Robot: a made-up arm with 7 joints.
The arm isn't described. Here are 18 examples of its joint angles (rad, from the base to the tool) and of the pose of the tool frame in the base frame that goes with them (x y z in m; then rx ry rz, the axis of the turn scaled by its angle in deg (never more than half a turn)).
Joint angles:
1: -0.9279 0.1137 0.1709 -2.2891 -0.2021 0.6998 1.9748
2: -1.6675 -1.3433 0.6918 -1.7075 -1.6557 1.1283 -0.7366
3: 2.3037 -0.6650 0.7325 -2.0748 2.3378 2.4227 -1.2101
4: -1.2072 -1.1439 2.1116 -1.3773 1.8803 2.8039 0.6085
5: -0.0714 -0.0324 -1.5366 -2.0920 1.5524 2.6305 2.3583
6: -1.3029 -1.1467 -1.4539 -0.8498 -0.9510 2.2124 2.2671
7: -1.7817 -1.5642 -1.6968 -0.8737 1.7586 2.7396 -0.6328
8: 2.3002 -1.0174 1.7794 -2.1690 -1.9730 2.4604 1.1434
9: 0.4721 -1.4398 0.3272 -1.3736 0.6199 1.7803 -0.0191
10: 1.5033 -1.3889 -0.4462 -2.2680 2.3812 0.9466 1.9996
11: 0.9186 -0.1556 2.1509 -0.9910 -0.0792 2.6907 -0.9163
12: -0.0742 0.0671 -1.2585 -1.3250 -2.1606 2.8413 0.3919
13: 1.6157 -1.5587 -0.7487 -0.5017 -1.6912 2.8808 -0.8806
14: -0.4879 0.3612 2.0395 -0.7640 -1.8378 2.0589 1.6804
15: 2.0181 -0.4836 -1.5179 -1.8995 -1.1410 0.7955 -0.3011
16: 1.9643 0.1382 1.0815 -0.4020 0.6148 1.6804 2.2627
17: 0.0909 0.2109 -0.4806 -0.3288 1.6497 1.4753 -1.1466
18: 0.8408 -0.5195 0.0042 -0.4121 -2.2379 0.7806 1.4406
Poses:
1: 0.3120 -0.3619 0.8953 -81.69 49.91 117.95
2: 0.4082 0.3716 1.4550 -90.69 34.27 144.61
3: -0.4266 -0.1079 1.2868 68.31 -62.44 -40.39
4: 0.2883 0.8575 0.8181 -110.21 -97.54 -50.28
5: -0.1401 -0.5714 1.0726 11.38 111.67 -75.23
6: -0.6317 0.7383 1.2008 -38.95 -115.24 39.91
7: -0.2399 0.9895 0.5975 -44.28 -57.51 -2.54
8: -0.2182 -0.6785 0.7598 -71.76 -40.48 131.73
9: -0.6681 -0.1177 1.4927 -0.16 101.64 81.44
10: 0.1564 -0.2088 1.3503 36.94 -74.09 65.50
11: -0.5742 -0.0924 1.6824 -107.52 25.59 132.55
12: 0.2336 -0.5382 1.4394 37.25 52.51 -112.48
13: 0.1268 -1.0258 1.0473 76.90 37.05 -13.12
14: 0.2852 0.2489 1.7563 98.41 51.33 98.87
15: 0.6715 0.0015 1.0698 -23.93 -129.74 110.85
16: -0.3176 0.1345 1.7716 2.25 -108.92 65.55
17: 0.3700 -0.0206 1.7961 -24.13 102.93 68.33
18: -0.2649 -0.3488 1.7450 143.92 -71.04 35.74
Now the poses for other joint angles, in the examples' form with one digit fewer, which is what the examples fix.
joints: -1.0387 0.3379 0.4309 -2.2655 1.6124 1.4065 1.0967
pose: 0.489 -0.298 0.776 -57.9 16.5 -15.9
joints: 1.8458 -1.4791 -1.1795 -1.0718 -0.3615 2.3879 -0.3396
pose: 0.685 -0.779 1.043 85.0 84.1 98.6
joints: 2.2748 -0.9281 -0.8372 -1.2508 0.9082 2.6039 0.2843
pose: 0.663 -0.059 1.489 -28.6 -57.6 -88.9
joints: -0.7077 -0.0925 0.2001 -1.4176 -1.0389 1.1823 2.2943
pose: 0.428 -0.290 1.486 109.8 -82.5 -14.0
